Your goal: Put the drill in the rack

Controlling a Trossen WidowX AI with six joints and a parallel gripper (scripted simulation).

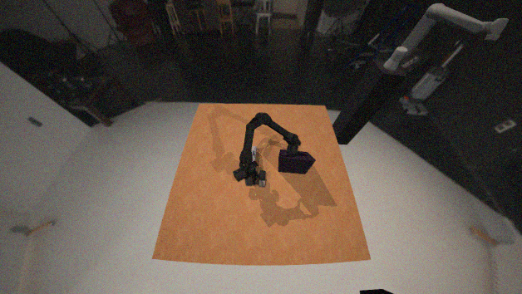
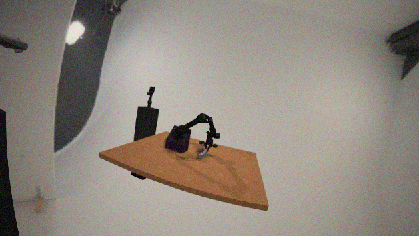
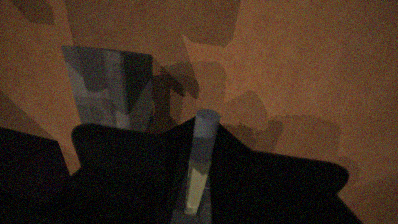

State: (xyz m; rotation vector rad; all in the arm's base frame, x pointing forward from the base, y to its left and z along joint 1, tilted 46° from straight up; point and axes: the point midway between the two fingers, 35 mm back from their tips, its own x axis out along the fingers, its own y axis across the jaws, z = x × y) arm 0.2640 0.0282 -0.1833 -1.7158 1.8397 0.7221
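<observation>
Right now my gripper tip is 40 mm to the left of the pale cylindrical drill and 30 mm below it. From my gripper tip the other things lie so: grey rack: 70 mm behind, 10 mm to the left.
</observation>
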